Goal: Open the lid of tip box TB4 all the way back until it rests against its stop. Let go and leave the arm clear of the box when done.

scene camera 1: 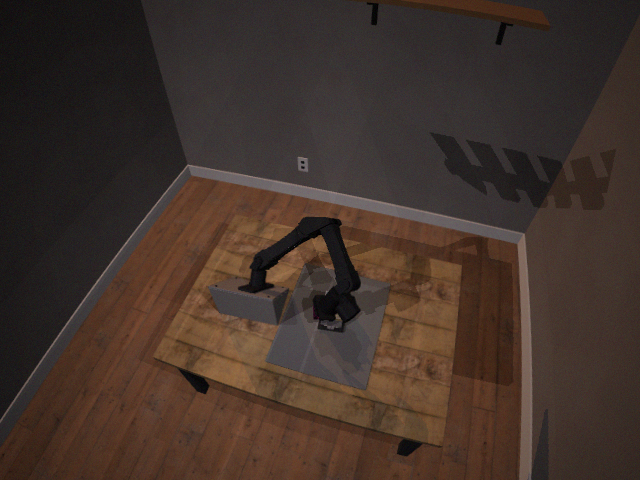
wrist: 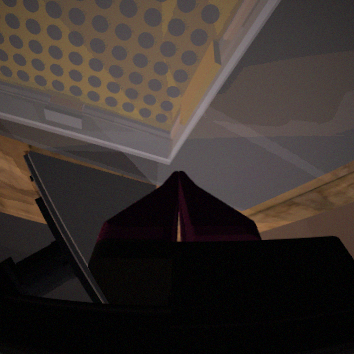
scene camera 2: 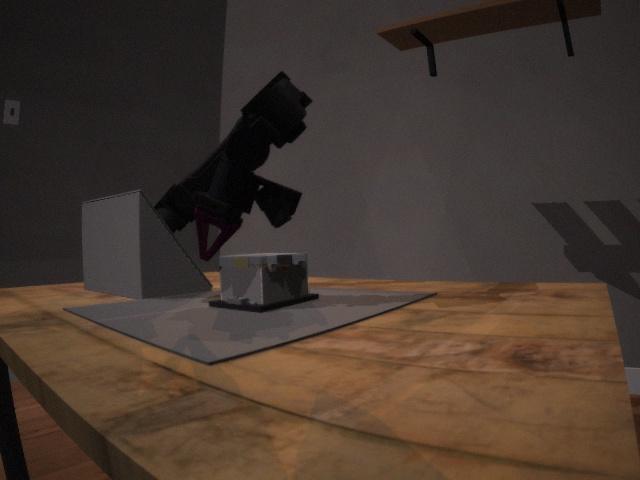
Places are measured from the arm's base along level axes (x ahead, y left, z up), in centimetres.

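Where they show: gripper, between the fingertips: (scene camera 1: pixel 314 318) (wrist: pixel 178 178) (scene camera 2: pixel 204 259); arm's base, origin of its link: (scene camera 1: pixel 256 288) (wrist: pixel 71 254) (scene camera 2: pixel 149 242).
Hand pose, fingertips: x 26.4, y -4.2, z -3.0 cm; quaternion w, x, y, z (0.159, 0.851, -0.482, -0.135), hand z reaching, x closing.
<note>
Things, the pixels of their top centre, and the offset from my fingertips. "*": a spot on its surface instead. Level surfaces: height alone.
- tip box, centre of its top: (wrist: pixel 38 49) (scene camera 2: pixel 263 254) (scene camera 1: pixel 333 304) dx +5.2, dy +8.1, dz +0.6 cm
- small pale tab, a spot on its surface: (wrist: pixel 63 118) * dx +2.3, dy +7.1, dz +0.6 cm
- grey mat, height of its surface: dz -7.2 cm
- wooden table, height of its surface: dz -7.5 cm
The tip box (scene camera 1: pixel 330 325) (scene camera 2: pixel 241 284) stands on a dark base on the grey mat. It is whitish and see-through. Its lid (scene camera 2: pixel 266 257) (wrist: pixel 182 144) lies flat and closed on top. The wrist view shows the yellow, holed tip rack (wrist: pixel 107 55) through the lid, and a small pale tab (wrist: pixel 63 118) on the near edge. The label TB4 cannot be read. My gripper (scene camera 1: pixel 316 311) (scene camera 2: pixel 205 257) (wrist: pixel 178 178) has its dark magenta fingers shut together with nothing between them. The tips are beside a box corner, near lid height, apart from it in the scene camera 2 view. The arm hides part of the box in the scene camera 1 view.
The grey mat (scene camera 1: pixel 294 351) (scene camera 2: pixel 160 328) lies on the wooden table (scene camera 1: pixel 413 330) (scene camera 2: pixel 413 403). The arm's grey wedge-shaped pedestal (scene camera 1: pixel 248 308) (scene camera 2: pixel 111 248) stands beside the mat. A wooden shelf (scene camera 1: pixel 465 11) (scene camera 2: pixel 491 21) is mounted high on the wall.
</note>
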